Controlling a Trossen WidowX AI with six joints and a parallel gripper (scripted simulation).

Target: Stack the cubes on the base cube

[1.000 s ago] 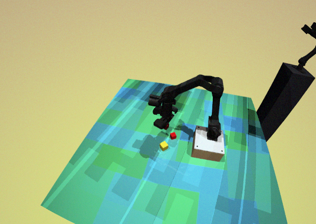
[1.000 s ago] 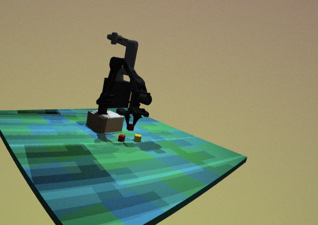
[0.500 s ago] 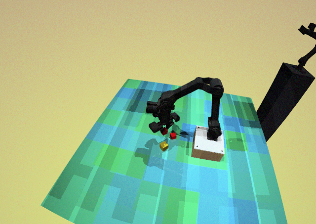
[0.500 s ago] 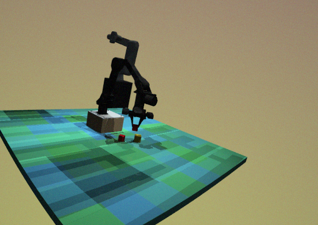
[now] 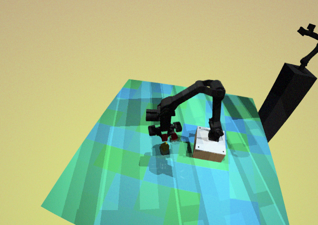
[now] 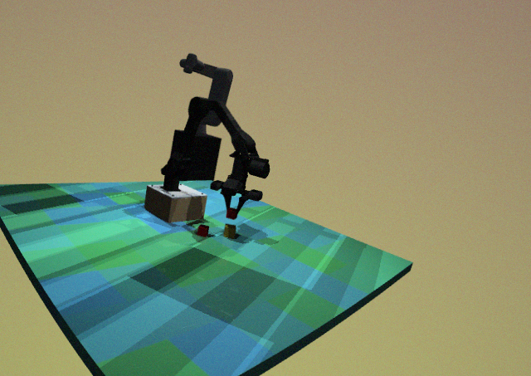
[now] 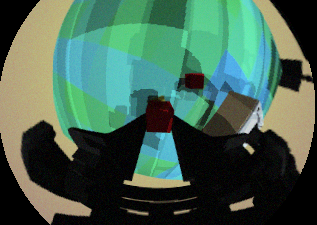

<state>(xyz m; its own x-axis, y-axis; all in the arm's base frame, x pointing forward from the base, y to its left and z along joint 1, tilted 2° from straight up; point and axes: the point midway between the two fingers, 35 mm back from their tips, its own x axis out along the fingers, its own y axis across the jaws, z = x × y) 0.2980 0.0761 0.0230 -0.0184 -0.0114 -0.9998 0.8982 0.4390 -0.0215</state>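
My gripper tip is now 80 mm above the yellow base cube, 20 mm to the right of it and 10 mm past it.
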